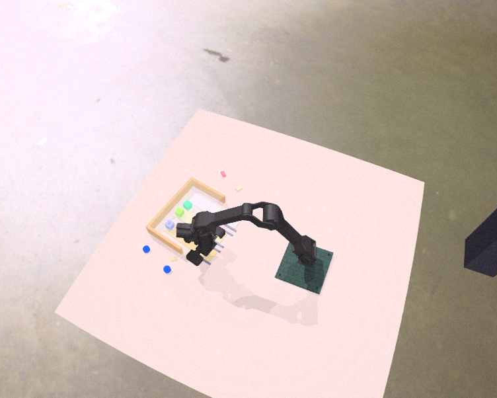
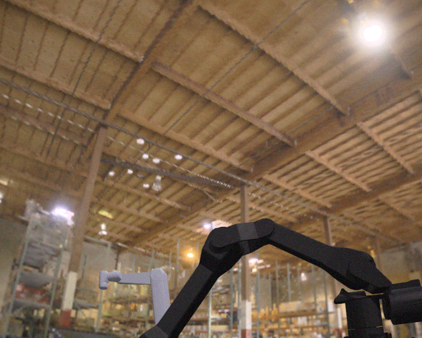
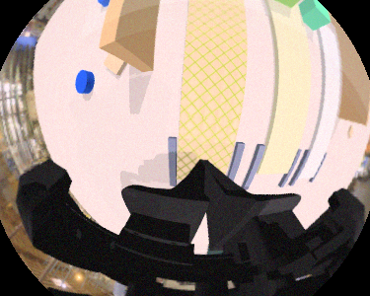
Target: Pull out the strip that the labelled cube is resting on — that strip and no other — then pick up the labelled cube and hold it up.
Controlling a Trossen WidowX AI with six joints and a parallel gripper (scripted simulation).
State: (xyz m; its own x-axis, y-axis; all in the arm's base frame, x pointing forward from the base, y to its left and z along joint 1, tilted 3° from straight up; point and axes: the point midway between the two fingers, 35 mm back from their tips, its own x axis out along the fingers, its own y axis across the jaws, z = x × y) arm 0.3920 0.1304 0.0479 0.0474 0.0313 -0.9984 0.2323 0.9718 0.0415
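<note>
The yellow hatched strip lies 10 cm ahead of my gripper tip and 2 cm to the right of it. Also, from my gripper tip: red block: 11 cm ahead, 41 cm to the right.
</note>
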